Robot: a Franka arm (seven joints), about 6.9 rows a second.
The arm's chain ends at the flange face. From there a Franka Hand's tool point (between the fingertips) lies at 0.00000 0.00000 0.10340 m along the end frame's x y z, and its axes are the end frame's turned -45 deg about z.
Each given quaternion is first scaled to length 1.
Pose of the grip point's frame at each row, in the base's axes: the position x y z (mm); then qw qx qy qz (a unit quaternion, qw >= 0):
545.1, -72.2, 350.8, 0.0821, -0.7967, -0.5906, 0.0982
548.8, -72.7, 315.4, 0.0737, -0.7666, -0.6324, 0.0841
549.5, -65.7, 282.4, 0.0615, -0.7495, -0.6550, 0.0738
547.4, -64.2, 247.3, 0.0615, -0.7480, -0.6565, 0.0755
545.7, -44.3, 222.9, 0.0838, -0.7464, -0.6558, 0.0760
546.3, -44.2, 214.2, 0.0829, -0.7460, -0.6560, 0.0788
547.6, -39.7, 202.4, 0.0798, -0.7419, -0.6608, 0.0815
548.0, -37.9, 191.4, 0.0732, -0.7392, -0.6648, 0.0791
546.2, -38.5, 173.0, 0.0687, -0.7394, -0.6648, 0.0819
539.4, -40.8, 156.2, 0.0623, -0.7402, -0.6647, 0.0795
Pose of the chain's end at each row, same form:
571.3, -73.7, 450.8, 0.0383, -0.9621, -0.2408, 0.1221
571.8, -73.4, 416.2, 0.0359, -0.9502, -0.2909, 0.1059
569.3, -65.2, 383.9, 0.0286, -0.9431, -0.3183, 0.0917
567.4, -63.5, 348.7, 0.0279, -0.9423, -0.3203, 0.0933
568.8, -46.9, 323.7, 0.0483, -0.9406, -0.3202, 0.1023
569.7, -46.3, 314.9, 0.0464, -0.9403, -0.3206, 0.1045
571.0, -40.8, 303.1, 0.0425, -0.9383, -0.3266, 0.1058
570.2, -38.2, 292.4, 0.0374, -0.9373, -0.3313, 0.1011
568.2, -37.7, 274.0, 0.0321, -0.9375, -0.3312, 0.1020
560.1, -39.4, 257.5, 0.0271, -0.9383, -0.3309, 0.0973

